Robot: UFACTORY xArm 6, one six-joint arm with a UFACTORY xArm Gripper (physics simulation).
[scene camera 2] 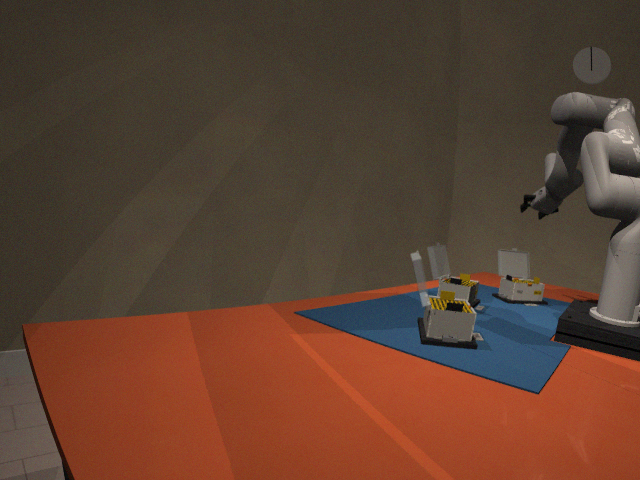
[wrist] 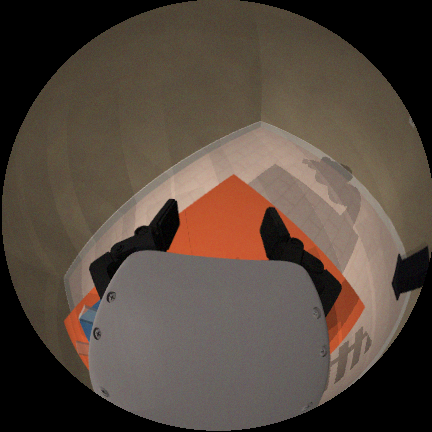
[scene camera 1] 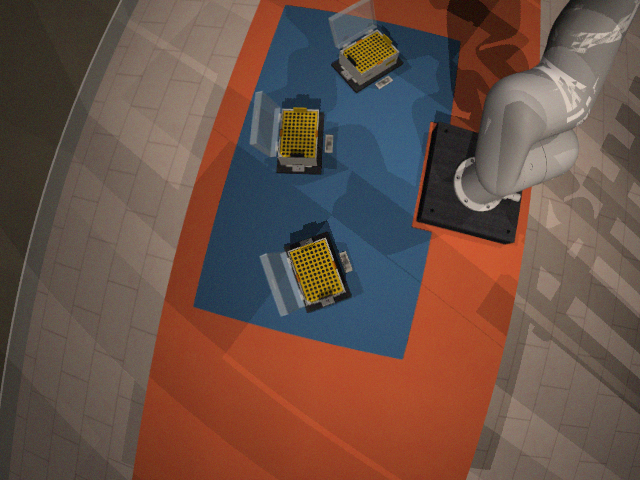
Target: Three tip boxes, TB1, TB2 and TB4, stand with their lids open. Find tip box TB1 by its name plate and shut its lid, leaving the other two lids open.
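Frame: origin at the arm's base, x right, y ahead, z up, level; centimetres.
Where they show: gripper, between the fingertips: (scene camera 2: pixel 530 212) (wrist: pixel 220 214); arm's base, origin of its link: (scene camera 2: pixel 614 318) (scene camera 1: pixel 478 184).
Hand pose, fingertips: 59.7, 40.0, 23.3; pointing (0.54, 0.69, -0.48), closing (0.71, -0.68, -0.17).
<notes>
Each offset is from my fingertips to the top centre of the thing, as dx, dy, dz. "spot": to the spot under its first point. Level surfaces: height alone.
Three white tip boxes with yellow racks stand on dark bases, their clear lids open. One box @(-86.4, -9.5, -21.8) (scene camera 1: pixel 316 271) (scene camera 2: pixel 448 322) is nearest scene camera 2, with its lid @(-90.6, -2.9, -13.1) (scene camera 1: pixel 281 284) (scene camera 2: pixel 419 279) raised. The middle box @(-58.1, +2.4, -21.0) (scene camera 1: pixel 298 135) has its lid @(spot: -59.1, +9.5, -18.6) (scene camera 1: pixel 264 124) (scene camera 2: pixel 438 261) up. The third box @(-33.4, -9.8, -21.8) (scene camera 1: pixel 370 53) (scene camera 2: pixel 521 290) has its lid (scene camera 1: pixel 354 23) (scene camera 2: pixel 513 263) up. Their name plates @(spot: -83.2, -14.3, -28.2) (scene camera 1: pixel 346 261) @(spot: -56.9, -4.3, -28.2) (scene camera 1: pixel 329 143) @(spot: -37.1, -13.9, -28.2) (scene camera 1: pixel 383 82) are too small to read, so I cannot tell which is TB1. My gripper (scene camera 2: pixel 531 212) (wrist: pixel 220 214) is open and empty, high above the table's far part.
The boxes stand on a blue mat @(dz -28.4) (scene camera 1: pixel 382 320) (scene camera 2: pixel 516 374) on the orange table @(dz -28.7) (scene camera 1: pixel 289 413) (scene camera 2: pixel 310 413) (wrist: pixel 215 220). The arm's black base (scene camera 1: pixel 439 206) (scene camera 2: pixel 584 330) stands beside the mat. In the wrist view, a small part of the mat shows at the lower left.
</notes>
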